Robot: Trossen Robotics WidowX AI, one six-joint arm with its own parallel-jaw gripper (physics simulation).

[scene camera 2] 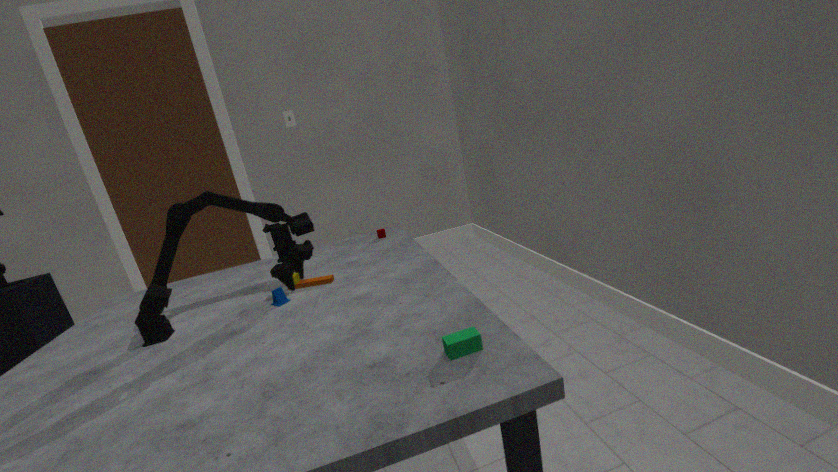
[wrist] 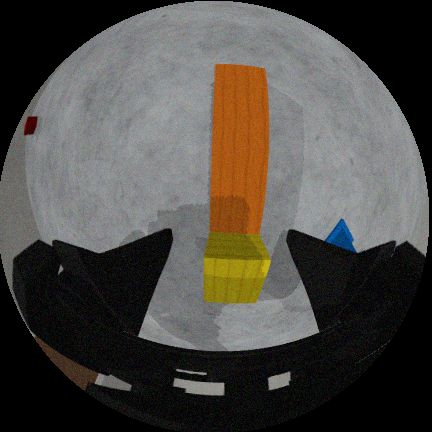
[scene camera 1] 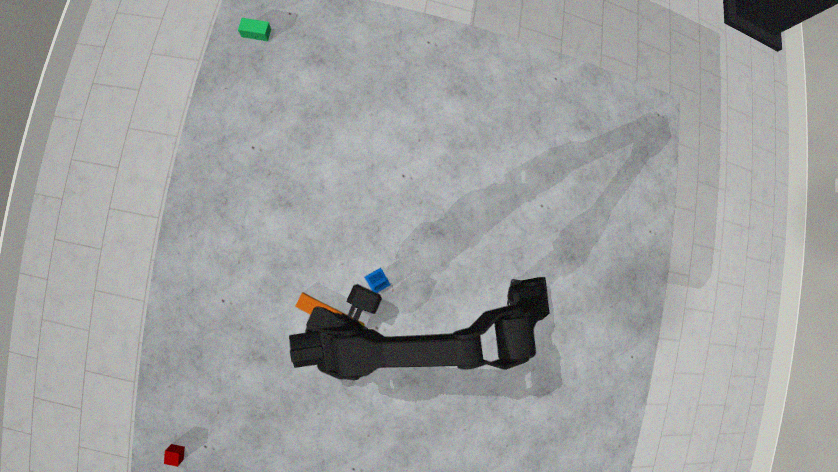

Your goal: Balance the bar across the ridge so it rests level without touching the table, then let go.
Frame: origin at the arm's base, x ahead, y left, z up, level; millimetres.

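Where they show: gripper, fingertip midpoint: [scene camera 2: 297, 284] [wrist: 231, 235]; arm's base, link origin: [scene camera 2: 159, 338] [scene camera 1: 521, 294].
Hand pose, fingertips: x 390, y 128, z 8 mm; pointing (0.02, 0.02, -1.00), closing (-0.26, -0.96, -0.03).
Each offset is from my fingertips to the top centre of the thing. "spot": to the spot under its first point.
The orange bar {dx +44, dy -15, dz +37 mm} [scene camera 1: 309, 303] [scene camera 2: 314, 282] [wrist: 239, 150] lies on the table, with a yellow block-shaped end {spot: dx +4, dy -9, dz +28 mm} [scene camera 2: 296, 277] [wrist: 232, 280] toward the arm. The blue ridge {dx -46, dy -106, dz +34 mm} [scene camera 1: 377, 280] [scene camera 2: 279, 297] [wrist: 341, 237] stands on the table apart from the bar, beyond the right finger in the wrist view, where that finger hides part of it. My gripper [scene camera 2: 297, 282] [wrist: 231, 235] is open and points down over the yellow end, which shows between the two fingers with a gap on each side. In scene camera 1 the arm hides the fingers and part of the bar.
A green block {dx +350, dy -628, dz +25 mm} [scene camera 1: 253, 29] [scene camera 2: 462, 343] lies far off near a table corner. A small red block {dx +350, dy +372, dz +25 mm} [scene camera 1: 173, 454] [scene camera 2: 381, 233] [wrist: 31, 125] lies on another side of the table. The table edge [scene camera 2: 445, 425] runs past the green block.
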